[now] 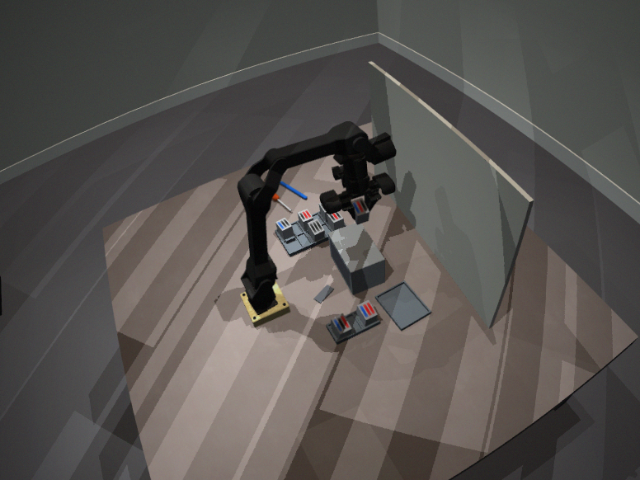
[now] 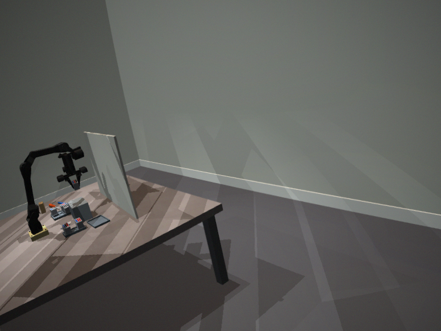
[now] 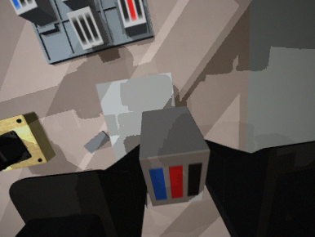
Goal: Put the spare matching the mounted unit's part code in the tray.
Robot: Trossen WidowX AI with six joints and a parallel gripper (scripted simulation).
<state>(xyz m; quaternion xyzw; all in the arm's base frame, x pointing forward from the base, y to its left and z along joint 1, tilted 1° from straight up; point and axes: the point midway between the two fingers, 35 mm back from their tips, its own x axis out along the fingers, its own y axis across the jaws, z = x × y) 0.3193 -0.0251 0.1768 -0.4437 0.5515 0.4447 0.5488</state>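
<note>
Right now the dark flat tray is 200 mm to the right of my gripper tip, 170 mm below it and 10 mm behind it. Also, from my gripper tip: tall grey panel 200 mm ahead, 60 mm to the right, 50 mm above; then grey box 130 mm below, 30 mm behind, 10 mm to the right; then grey spare 30 mm above.
</note>
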